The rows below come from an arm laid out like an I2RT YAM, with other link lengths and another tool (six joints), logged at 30 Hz.
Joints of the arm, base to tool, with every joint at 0 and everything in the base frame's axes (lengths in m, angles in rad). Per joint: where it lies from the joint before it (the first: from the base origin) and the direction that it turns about. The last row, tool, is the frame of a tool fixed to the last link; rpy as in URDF.
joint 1: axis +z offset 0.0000 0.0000 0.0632
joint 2: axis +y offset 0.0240 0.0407 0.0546
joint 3: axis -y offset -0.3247 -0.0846 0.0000
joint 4: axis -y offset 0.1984 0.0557 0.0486
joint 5: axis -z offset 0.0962 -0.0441 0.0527
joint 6: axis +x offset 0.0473 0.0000 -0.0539
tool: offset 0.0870 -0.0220 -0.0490 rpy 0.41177 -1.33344 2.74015
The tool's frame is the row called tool.
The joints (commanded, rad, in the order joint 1, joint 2, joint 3, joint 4, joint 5, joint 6), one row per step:
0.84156, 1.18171, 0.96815, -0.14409, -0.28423, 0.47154
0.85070, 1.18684, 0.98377, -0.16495, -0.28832, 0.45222
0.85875, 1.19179, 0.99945, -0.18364, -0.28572, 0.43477
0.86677, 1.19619, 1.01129, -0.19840, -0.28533, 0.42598
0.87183, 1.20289, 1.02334, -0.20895, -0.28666, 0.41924
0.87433, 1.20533, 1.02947, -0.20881, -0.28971, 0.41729
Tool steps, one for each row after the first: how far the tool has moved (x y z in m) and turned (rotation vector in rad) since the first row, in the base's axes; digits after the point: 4 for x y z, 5 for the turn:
-0.0016, 0.0016, 0.0007, -0.01420, -0.00863, 0.01954
-0.0020, 0.0028, 0.0018, -0.02739, -0.01908, 0.03123
-0.0032, 0.0043, 0.0024, -0.03620, -0.02200, 0.04206
-0.0034, 0.0062, 0.0033, -0.04221, -0.02409, 0.05082
-0.0035, 0.0077, 0.0051, -0.03924, -0.02756, 0.05674

